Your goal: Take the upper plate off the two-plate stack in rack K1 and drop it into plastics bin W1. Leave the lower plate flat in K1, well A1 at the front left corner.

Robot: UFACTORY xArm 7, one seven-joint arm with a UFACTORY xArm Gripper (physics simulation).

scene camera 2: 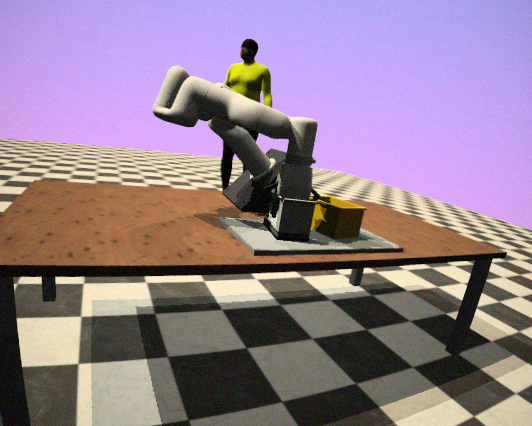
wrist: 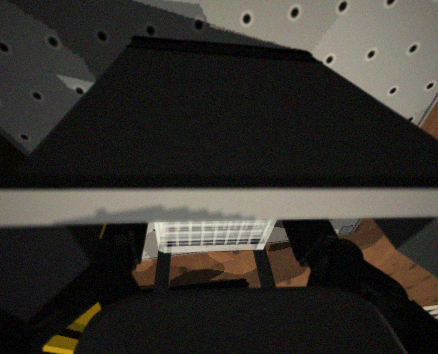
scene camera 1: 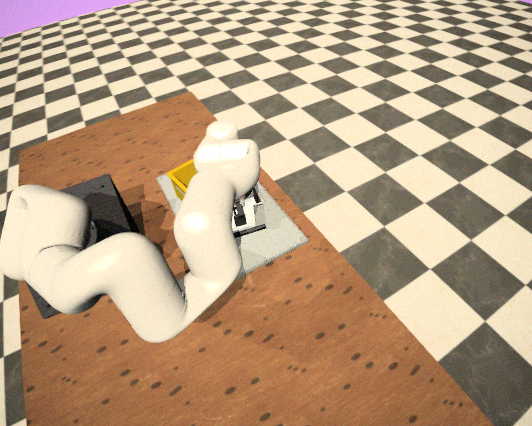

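Pixels of known places: gripper, fingertip midpoint: (scene camera 1: 237, 213); arm's base, origin of the base link: (scene camera 2: 263, 170).
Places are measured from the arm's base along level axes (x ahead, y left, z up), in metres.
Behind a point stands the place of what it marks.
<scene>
Rack K1 (scene camera 1: 256, 228) @[x 0.475, y -0.097, z -0.117 m] (scene camera 2: 295, 218) @[x 0.507, y -0.055, z -0.065 m] stands on the pale board as a tall grey box with a dark base. In the wrist view its dark wall and pale rim (wrist: 300, 204) cross the middle. A white gridded plate (wrist: 212, 235) @[x 0.395, y -0.043, z -0.081 m] shows beyond the rim; whether it is the upper one, and the lower plate and well A1, I cannot tell. My gripper (scene camera 2: 295, 198) (wrist: 215, 242) points down over the rack, open and empty, its fingers to either side of the plate; the rack wall hides the fingertips. Yellow bin W1 (scene camera 1: 183, 175) @[x 0.329, y 0.172, z -0.063 m] (scene camera 2: 348, 222) @[x 0.459, y 0.149, z -0.077 m] (wrist: 62, 344) @[x 0.356, y 0.057, z -0.032 m] stands beside the rack.
The pale board (scene camera 1: 277, 242) @[x 0.514, y -0.162, z -0.130 m] (scene camera 2: 245, 237) @[x 0.502, y -0.189, z -0.128 m] (wrist: 370, 30) @[x 0.515, y -0.133, z -0.130 m] with small holes lies on the brown table (scene camera 1: 300, 300) @[x 0.494, y -0.346, z -0.143 m] (scene camera 2: 125, 230) @[x 0.457, y -0.505, z -0.143 m]. The arm's dark base plate (scene camera 1: 107, 200) @[x 0.113, y 0.041, z 0.039 m] is at the left in scene camera 1. A person in yellow (scene camera 2: 247, 77) stands behind the table.
</scene>
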